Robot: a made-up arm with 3 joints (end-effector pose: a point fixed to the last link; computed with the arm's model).
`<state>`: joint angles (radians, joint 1 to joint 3).
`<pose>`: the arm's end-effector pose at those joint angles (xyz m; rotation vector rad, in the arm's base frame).
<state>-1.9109 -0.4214 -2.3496</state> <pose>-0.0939 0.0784 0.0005 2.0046 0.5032 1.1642</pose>
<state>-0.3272 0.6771 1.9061</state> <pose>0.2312 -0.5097 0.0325 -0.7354 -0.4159 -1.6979</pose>
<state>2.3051 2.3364 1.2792</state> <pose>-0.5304 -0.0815 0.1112 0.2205 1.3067 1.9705</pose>
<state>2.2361 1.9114 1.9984</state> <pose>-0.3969 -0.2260 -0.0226 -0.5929 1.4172 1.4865</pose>
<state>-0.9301 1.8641 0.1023</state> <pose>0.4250 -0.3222 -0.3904 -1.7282 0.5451 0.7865</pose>
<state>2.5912 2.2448 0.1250</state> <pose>-0.5861 -0.2796 0.2325 -0.6595 -1.3040 -2.6368</pose>
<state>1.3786 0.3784 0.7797</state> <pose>0.1748 -0.4198 0.5459 0.2338 -1.4347 -0.9037</pose>
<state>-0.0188 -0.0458 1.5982</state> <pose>0.3103 -0.4682 -0.1442 0.0206 0.0512 -1.5983</pose>
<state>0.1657 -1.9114 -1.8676</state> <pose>0.1316 -0.0829 0.3878 1.1904 -1.8234 1.3420</pose>
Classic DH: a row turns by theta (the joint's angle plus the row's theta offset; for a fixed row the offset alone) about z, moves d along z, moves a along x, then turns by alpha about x. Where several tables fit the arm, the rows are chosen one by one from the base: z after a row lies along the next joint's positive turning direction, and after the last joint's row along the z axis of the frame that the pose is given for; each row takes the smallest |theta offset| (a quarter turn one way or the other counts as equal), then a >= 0, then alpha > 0; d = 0 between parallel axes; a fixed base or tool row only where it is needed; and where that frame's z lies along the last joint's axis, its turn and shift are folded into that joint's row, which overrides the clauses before.
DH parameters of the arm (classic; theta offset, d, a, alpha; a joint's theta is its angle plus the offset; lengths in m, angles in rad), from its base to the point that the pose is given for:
base (fixed): 0 0.041 0 1.5708
joint 1: 1.5708 0.16 0.011 -1.5708
joint 2: -1.5708 -0.298 0.015 1.5708
joint 3: 1.4912 0 -0.302 3.1416
tool (fixed): 3.062 -0.176 0 0

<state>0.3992 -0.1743 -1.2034</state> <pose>0.3981 0.1409 0.0845 -0.0891 -0.4537 1.2182</pose>
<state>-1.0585 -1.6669 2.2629</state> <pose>-0.1421 0.0403 -0.1816 0.1052 -2.1471 2.0327</pose>
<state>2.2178 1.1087 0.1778</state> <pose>-0.3388 -0.3374 0.5352 -0.4332 -2.0319 -1.3121</pose>
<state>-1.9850 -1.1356 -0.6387</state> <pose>-0.1168 0.0771 -0.4816 1.1710 1.3517 -0.6615</pose>
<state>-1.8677 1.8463 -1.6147</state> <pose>-0.2820 -0.4068 -0.1455 -0.0623 -1.8801 -1.9480</pose>
